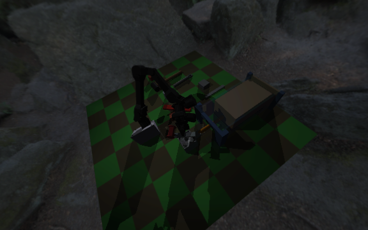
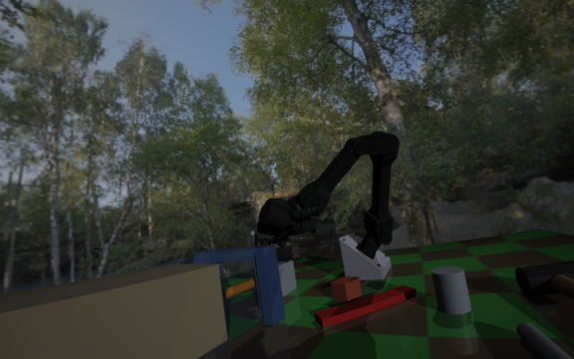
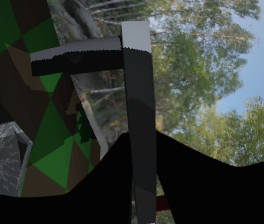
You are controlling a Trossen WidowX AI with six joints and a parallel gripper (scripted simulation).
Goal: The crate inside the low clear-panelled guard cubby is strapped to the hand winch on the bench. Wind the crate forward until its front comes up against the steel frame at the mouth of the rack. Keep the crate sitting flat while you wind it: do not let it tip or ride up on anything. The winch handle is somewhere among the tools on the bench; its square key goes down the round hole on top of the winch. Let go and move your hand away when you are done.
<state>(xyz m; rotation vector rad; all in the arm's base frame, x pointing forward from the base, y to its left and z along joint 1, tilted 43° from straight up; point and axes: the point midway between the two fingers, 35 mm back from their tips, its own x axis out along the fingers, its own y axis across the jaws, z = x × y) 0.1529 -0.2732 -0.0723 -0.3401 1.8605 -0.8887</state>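
Right now my gripper tip is 4 cm past the red grip, 4 cm to the right of it and 4 cm below it. From my gripper tip the other things lie so: winch (1 cm to the left, 16 cm below); blue steel frame (18 cm ahead, 1 cm to the left, 9 cm below); winch handle (1 cm behind, 1 cm to the left, 1 cm above).
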